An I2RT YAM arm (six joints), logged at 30 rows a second.
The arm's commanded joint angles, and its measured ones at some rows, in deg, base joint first. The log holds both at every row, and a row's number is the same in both.
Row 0, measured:
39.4 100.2 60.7 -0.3 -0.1 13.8
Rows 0 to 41, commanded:
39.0 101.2 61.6 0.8 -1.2 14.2
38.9 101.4 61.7 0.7 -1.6 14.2
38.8 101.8 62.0 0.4 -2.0 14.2
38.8 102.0 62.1 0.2 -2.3 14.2
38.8 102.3 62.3 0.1 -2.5 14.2
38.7 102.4 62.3 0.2 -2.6 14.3
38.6 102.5 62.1 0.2 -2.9 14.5
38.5 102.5 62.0 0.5 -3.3 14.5
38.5 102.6 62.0 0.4 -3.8 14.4
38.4 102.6 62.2 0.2 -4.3 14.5
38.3 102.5 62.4 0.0 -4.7 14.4
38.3 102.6 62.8 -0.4 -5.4 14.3
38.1 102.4 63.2 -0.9 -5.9 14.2
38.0 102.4 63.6 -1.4 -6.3 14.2
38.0 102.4 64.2 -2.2 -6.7 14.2
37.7 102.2 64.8 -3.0 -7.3 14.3
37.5 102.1 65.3 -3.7 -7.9 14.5
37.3 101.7 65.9 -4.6 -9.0 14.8
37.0 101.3 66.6 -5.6 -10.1 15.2
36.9 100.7 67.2 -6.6 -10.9 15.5
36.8 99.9 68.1 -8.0 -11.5 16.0
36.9 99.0 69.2 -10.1 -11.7 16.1
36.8 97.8 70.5 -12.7 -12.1 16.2
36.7 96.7 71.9 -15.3 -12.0 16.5
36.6 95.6 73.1 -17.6 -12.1 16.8
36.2 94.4 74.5 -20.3 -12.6 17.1
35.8 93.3 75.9 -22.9 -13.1 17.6
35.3 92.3 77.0 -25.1 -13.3 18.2
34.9 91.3 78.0 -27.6 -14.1 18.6
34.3 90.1 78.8 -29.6 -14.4 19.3
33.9 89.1 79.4 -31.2 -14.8 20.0
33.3 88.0 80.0 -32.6 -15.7 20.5
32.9 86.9 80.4 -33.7 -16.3 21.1
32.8 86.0 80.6 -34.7 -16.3 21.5
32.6 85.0 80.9 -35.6 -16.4 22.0
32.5 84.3 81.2 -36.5 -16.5 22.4
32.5 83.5 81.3 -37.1 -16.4 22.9
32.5 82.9 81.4 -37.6 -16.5 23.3
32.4 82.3 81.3 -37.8 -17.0 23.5
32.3 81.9 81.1 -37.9 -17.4 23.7
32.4 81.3 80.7 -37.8 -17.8 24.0
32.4 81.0 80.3 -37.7 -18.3 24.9
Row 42, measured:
32.2 82.8 80.1 -36.9 -16.2 22.6
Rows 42 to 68, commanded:
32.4 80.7 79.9 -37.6 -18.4 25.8
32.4 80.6 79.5 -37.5 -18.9 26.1
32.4 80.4 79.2 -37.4 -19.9 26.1
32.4 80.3 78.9 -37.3 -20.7 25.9
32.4 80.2 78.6 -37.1 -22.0 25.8
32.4 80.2 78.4 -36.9 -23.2 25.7
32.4 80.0 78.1 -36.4 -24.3 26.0
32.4 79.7 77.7 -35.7 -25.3 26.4
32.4 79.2 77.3 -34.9 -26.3 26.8
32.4 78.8 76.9 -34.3 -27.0 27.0
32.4 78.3 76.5 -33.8 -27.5 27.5
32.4 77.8 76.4 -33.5 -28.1 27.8
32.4 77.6 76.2 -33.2 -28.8 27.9
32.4 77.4 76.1 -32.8 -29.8 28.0
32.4 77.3 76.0 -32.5 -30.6 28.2
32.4 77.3 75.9 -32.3 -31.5 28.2
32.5 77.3 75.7 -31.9 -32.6 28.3
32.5 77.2 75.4 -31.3 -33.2 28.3
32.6 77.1 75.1 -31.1 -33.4 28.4
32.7 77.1 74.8 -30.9 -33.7 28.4
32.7 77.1 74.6 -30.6 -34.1 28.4
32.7 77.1 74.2 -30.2 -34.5 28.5
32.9 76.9 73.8 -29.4 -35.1 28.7
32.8 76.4 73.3 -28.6 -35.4 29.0
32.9 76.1 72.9 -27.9 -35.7 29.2
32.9 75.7 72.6 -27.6 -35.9 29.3
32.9 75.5 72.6 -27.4 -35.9 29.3
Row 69, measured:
32.6 78.8 72.2 -32.4 -32.6 28.4
